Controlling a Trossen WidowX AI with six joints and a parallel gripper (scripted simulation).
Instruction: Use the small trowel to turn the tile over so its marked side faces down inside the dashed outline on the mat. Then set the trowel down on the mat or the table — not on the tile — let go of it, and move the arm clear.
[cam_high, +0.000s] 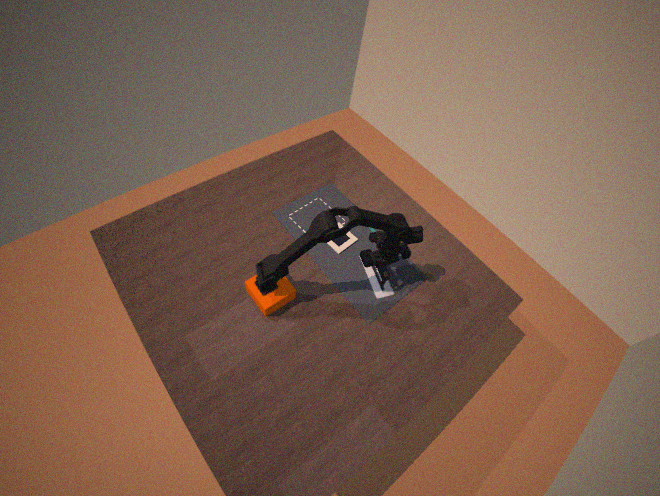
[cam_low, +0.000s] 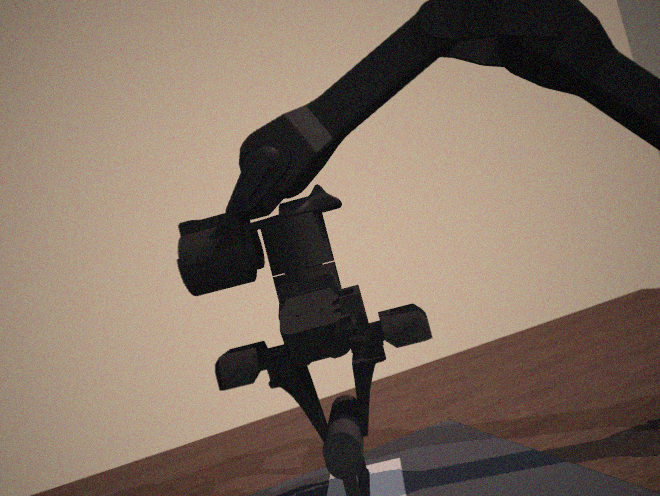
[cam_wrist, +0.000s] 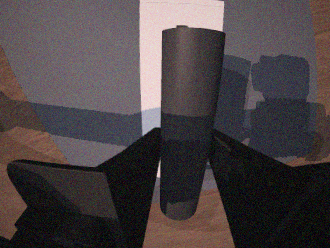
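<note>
The trowel is 30 mm below my gripper tip, 20 mm to the left of it and 10 mm ahead of it. Round my gripper tip: slim teal tool: 170 mm to the left, 130 mm ahead, 60 mm below; then grey mat: 180 mm to the left, 80 mm below, 10 mm behind; then cream tile: 220 mm to the left, 60 mm below, 20 mm behind.
</note>
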